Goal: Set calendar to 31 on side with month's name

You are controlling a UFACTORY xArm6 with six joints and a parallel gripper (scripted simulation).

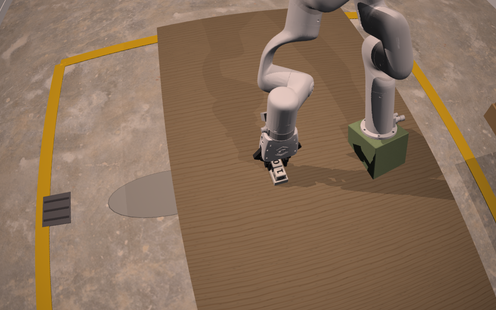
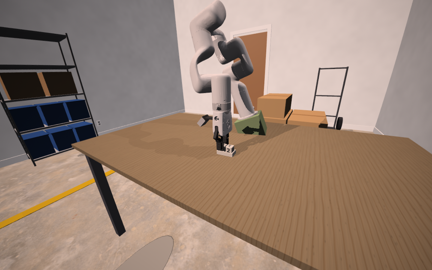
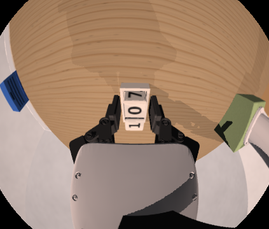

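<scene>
Now: the cube 3 cm to the left of my hand and 2 cm below it. From my hand the other things lie so: tray 3 cm below, 2 cm to the left.
</scene>
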